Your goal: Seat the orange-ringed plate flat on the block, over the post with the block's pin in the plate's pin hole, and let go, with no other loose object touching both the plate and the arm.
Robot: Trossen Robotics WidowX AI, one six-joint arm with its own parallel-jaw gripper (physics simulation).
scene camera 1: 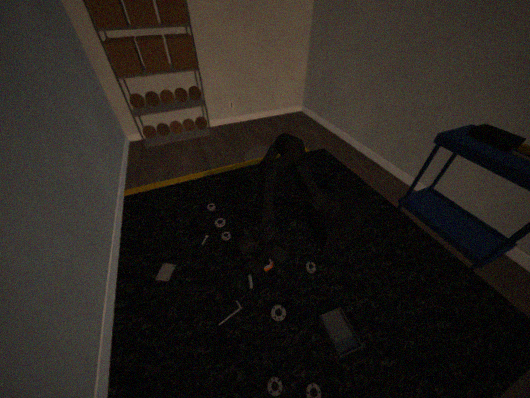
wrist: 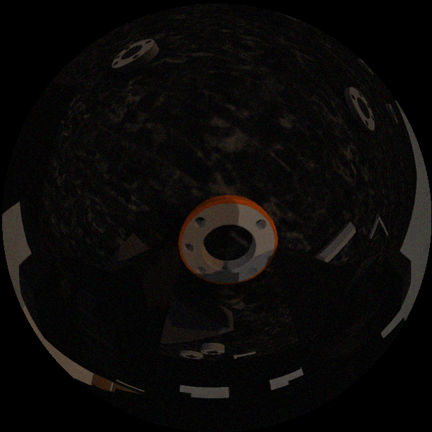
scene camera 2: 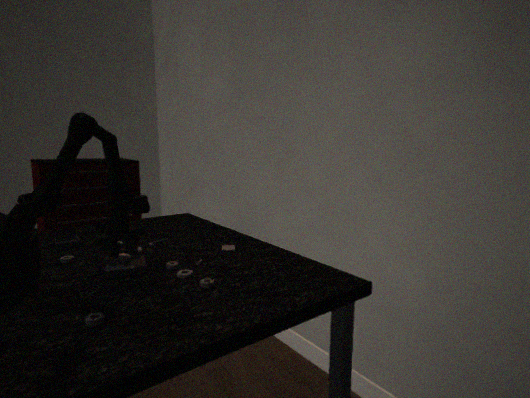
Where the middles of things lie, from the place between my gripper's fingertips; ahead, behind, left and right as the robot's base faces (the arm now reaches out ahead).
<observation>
Now: hand 10 mm to the right of the orange-ringed plate (wrist: 226, 209). From my hand the other things lie so: grey tray (scene camera 1: 339, 331): 80 mm behind, 340 mm to the left, 10 mm above.
</observation>
